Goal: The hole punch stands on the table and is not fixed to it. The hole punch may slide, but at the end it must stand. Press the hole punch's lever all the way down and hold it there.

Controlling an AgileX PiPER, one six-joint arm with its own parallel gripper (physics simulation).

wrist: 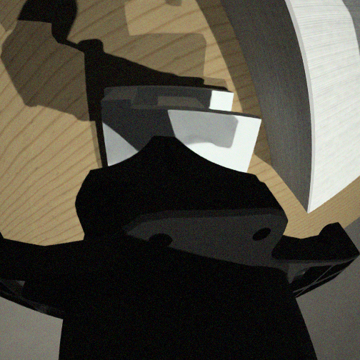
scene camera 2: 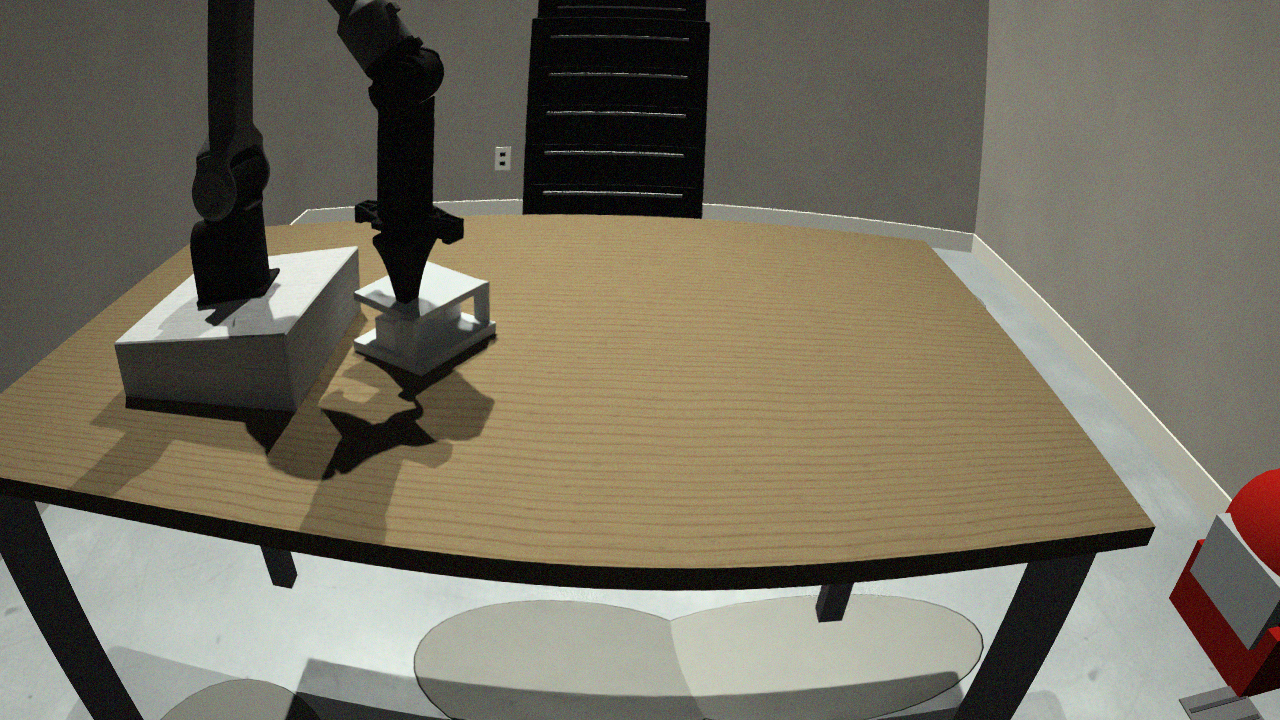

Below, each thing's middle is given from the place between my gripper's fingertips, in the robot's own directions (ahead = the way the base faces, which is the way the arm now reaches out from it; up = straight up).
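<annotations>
Flat lever (scene camera 2: 441, 288): 3 cm to the left of my hand, 1 cm below, 1 cm ahead.
</annotations>
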